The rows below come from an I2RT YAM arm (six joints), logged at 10 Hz.
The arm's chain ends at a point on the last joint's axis. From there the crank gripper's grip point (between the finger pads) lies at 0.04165 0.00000 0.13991 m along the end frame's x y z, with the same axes.
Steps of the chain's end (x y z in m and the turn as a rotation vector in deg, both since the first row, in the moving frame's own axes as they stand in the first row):
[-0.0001, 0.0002, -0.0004, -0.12, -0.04, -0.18]
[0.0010, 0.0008, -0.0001, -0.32, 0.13, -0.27]
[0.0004, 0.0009, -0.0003, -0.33, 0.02, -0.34]
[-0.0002, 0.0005, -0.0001, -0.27, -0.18, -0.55]
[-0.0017, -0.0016, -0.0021, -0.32, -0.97, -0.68]
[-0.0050, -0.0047, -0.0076, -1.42, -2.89, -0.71]
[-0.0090, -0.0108, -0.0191, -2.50, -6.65, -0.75]
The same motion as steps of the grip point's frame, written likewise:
[-0.0002, 0.0004, -0.0004, -0.12, -0.04, -0.18]
[0.0013, 0.0014, -0.0002, -0.32, 0.13, -0.27]
[0.0005, 0.0015, -0.0003, -0.33, 0.02, -0.34]
[-0.0006, 0.0008, 0.0000, -0.27, -0.18, -0.55]
[-0.0041, -0.0013, -0.0014, -0.32, -0.97, -0.68]
[-0.0121, -0.0017, -0.0057, -1.42, -2.89, -0.71]
[-0.0254, -0.0050, -0.0153, -2.50, -6.65, -0.75]

